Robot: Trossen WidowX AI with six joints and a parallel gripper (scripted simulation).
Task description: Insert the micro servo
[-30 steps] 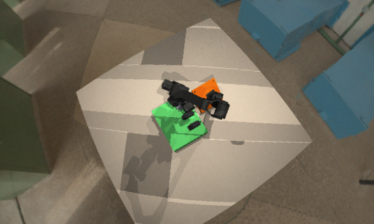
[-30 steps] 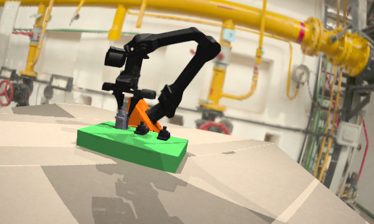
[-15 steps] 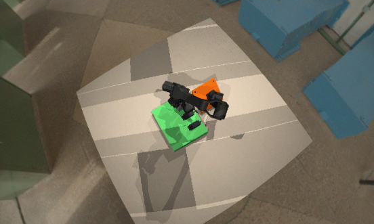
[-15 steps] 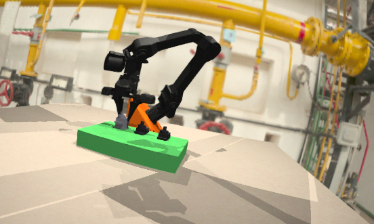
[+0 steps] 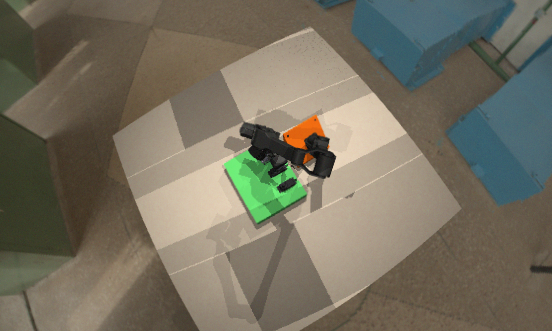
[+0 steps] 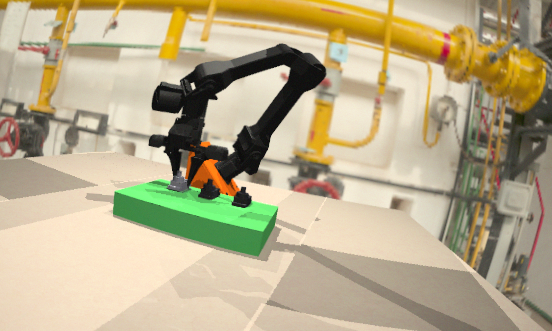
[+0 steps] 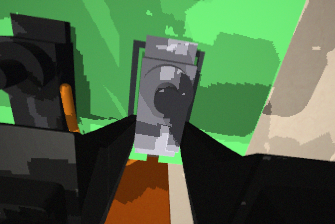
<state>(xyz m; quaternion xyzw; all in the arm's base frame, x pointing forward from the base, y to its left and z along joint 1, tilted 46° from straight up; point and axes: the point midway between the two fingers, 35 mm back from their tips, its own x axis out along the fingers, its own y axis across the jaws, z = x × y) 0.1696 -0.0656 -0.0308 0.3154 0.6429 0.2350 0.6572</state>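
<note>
My gripper tip is now 130 mm short of the green deck, 60 mm to the right of it and 30 mm above it.
</note>
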